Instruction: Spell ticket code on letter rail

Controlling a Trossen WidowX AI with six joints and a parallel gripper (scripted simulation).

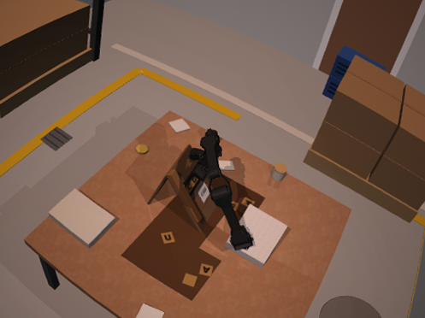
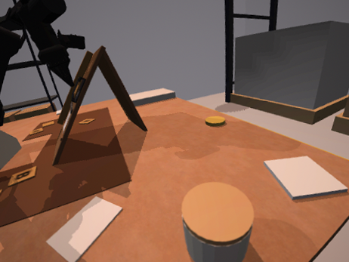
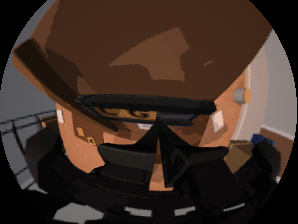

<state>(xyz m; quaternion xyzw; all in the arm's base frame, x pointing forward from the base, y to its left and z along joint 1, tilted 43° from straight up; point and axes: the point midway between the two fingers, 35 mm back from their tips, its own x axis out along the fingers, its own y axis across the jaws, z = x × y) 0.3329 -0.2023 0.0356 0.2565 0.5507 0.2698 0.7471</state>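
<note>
The white ticket is 40 mm behind my gripper tip and 90 mm below it. The rest, counted from my gripper tip: dark mat 140 mm behind, 110 mm to the left, 190 mm below; yellow disc 420 mm ahead, 120 mm to the right, 180 mm below; white card 10 mm behind, 330 mm to the right, 190 mm below.
</note>
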